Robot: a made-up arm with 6 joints. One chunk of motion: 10 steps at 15 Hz.
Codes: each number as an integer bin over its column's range. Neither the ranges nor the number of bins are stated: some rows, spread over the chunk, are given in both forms.
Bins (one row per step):
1: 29 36 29 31 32 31
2: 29 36 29 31 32 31
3: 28 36 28 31 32 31
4: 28 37 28 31 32 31
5: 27 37 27 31 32 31
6: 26 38 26 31 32 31
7: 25 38 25 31 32 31
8: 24 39 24 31 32 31
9: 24 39 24 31 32 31
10: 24 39 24 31 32 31
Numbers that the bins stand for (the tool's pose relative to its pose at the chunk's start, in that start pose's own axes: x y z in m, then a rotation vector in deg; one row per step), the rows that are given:
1: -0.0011 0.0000 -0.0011 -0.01 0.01 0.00
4: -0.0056 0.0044 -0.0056 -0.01 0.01 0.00
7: -0.0189 0.0089 -0.0189 -0.01 0.01 0.00
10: -0.0233 0.0133 -0.0233 -0.01 0.01 0.00
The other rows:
2: -0.0011 0.0000 -0.0011 -0.01 0.01 0.00
3: -0.0056 0.0000 -0.0056 -0.01 0.01 0.00
5: -0.0100 0.0044 -0.0100 -0.01 0.01 0.00
6: -0.0144 0.0089 -0.0144 -0.01 0.01 0.00
8: -0.0233 0.0133 -0.0233 -0.01 0.01 0.00
9: -0.0233 0.0133 -0.0233 -0.01 0.01 0.00

